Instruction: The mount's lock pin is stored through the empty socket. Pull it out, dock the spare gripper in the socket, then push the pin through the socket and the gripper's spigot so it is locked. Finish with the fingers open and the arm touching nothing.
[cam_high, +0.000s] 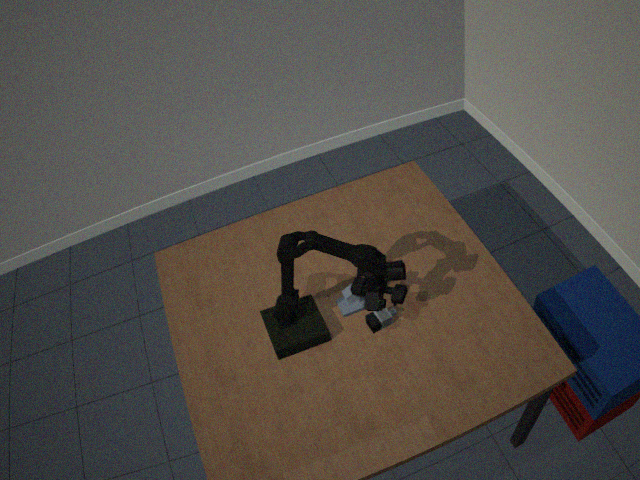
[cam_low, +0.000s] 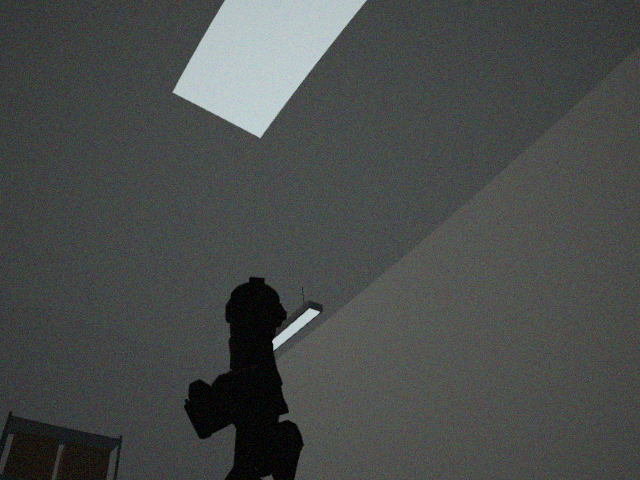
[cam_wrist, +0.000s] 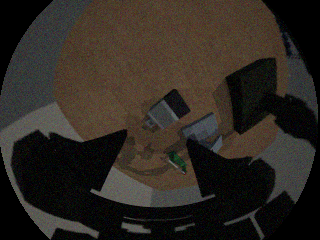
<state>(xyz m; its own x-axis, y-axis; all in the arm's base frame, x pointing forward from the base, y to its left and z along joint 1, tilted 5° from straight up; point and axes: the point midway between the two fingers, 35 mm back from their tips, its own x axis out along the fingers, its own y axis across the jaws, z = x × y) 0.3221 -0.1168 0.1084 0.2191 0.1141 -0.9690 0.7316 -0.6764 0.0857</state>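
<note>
Right now my gripper tip is 9 cm above the spare gripper and 1 cm past it. Also, from my gripper tip: grey mount 12 cm to the left, 7 cm behind, 6 cm below; green pin cradle 24 cm to the left, 9 cm below, 5 cm ahead.
</note>
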